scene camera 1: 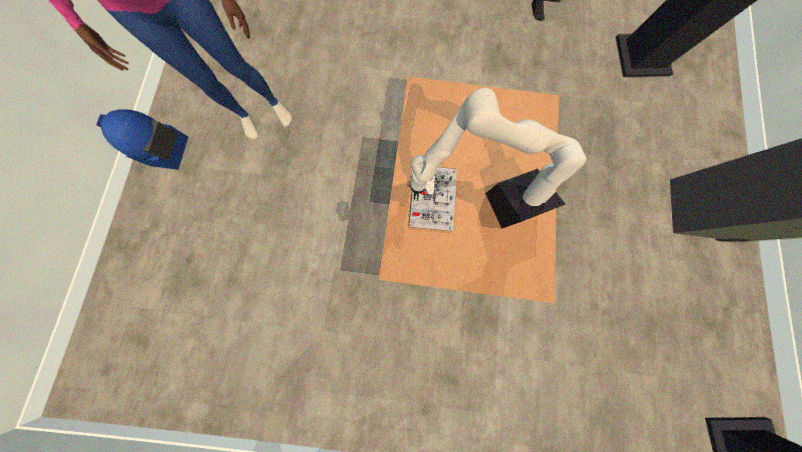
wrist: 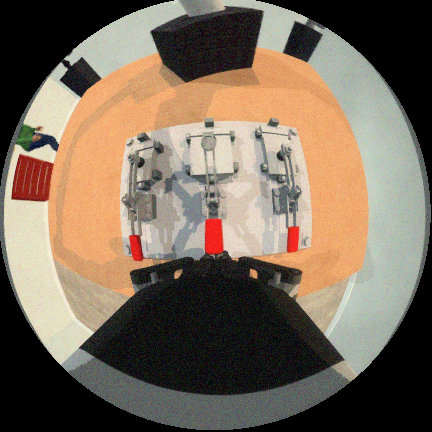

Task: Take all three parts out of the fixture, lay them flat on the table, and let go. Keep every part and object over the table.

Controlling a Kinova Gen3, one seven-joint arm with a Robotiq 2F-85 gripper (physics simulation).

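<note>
A grey fixture plate (scene camera 1: 415,222) (wrist: 245,225) lies on the orange table (scene camera 1: 493,264) (wrist: 92,193). It carries three toggle clamps with red handles, left (wrist: 136,247), middle (wrist: 213,236) and right (wrist: 292,238). Each clamp arm lies over a pale grey part: left (wrist: 149,167), middle (wrist: 223,160), right (wrist: 275,160). My gripper (wrist: 216,253) (scene camera 1: 417,196) is shut and empty. Its fingertips sit just at the near end of the middle red handle, which looks larger than the other two. I cannot tell whether they touch it.
The black robot base (scene camera 1: 513,204) (wrist: 207,44) stands on the table behind the fixture. The table's edge runs close to the fixture on the gripper's side. A person (scene camera 1: 184,56), a blue object (scene camera 1: 134,134) and dark pillars (scene camera 1: 735,196) stand on the floor around.
</note>
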